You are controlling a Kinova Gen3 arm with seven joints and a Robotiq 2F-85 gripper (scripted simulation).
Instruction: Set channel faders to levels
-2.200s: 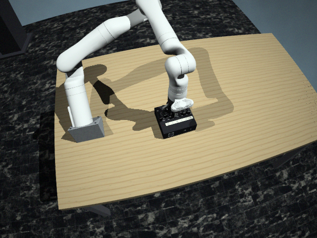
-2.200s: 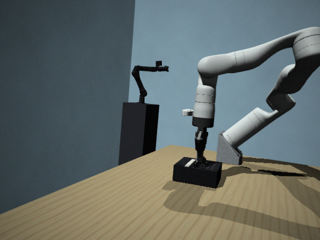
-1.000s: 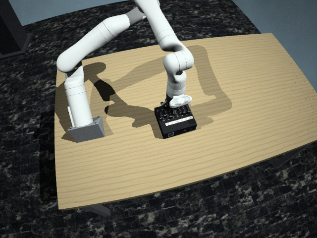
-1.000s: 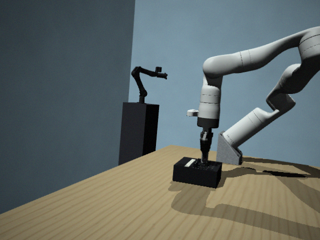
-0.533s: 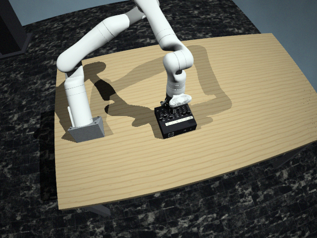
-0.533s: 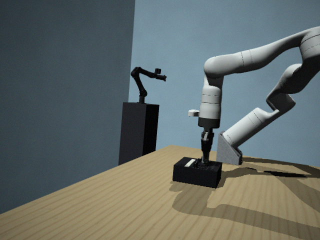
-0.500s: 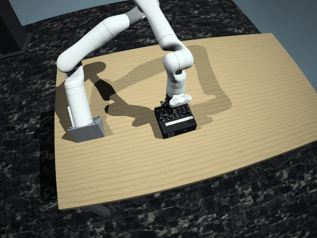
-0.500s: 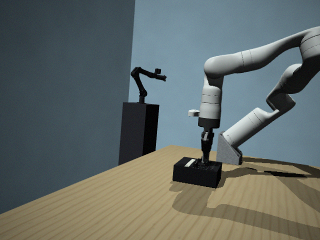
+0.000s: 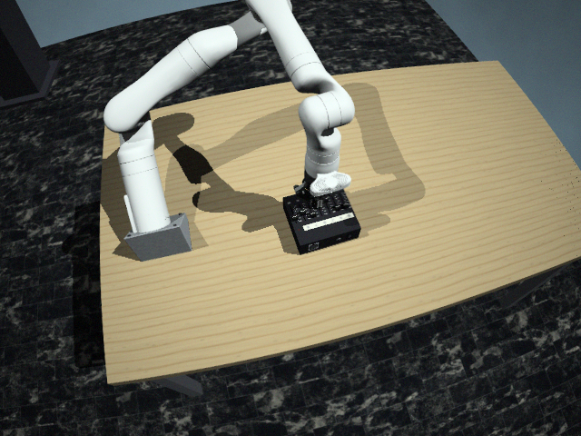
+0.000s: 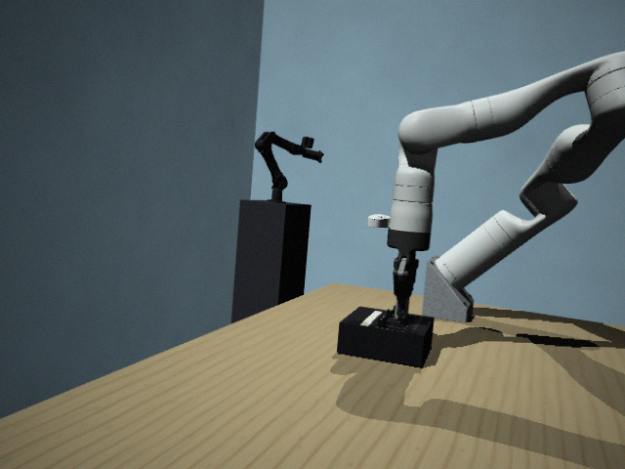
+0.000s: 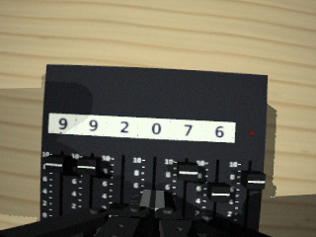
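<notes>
Now: the master cap 6 cm behind my hand, 3 cm to the right of it and 1 cm below it.
</notes>
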